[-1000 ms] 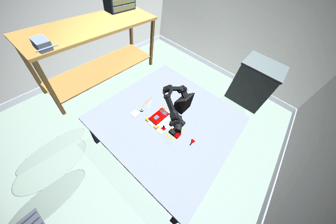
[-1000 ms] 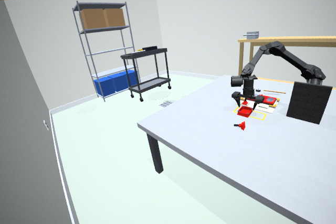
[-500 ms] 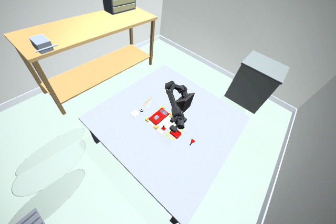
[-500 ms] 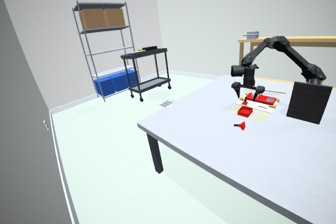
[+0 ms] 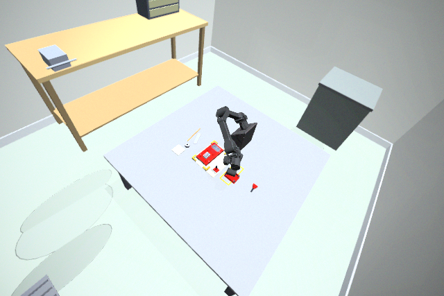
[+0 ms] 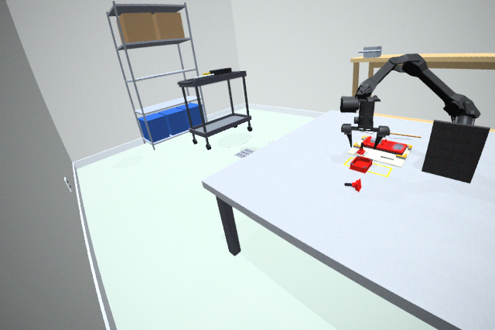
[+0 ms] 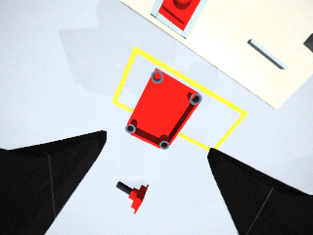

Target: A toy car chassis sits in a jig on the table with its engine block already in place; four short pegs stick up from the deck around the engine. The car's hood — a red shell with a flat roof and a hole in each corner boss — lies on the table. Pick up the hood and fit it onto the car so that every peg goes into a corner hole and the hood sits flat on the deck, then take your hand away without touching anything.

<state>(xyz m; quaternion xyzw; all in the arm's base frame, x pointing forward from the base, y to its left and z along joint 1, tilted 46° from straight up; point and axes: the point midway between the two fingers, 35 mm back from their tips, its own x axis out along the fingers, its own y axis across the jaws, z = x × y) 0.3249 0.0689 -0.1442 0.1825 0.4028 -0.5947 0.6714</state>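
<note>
Right now my gripper tip is 8 cm above the red hood. From my gripper tip the other things lie so: wheel 3 cm ahead, 44 cm to the right, 8 cm below; then grey engine block 1 cm ahead, 24 cm to the right, 7 cm below; then grey holder 4 cm ahead, 12 cm to the right, 5 cm below.
</note>
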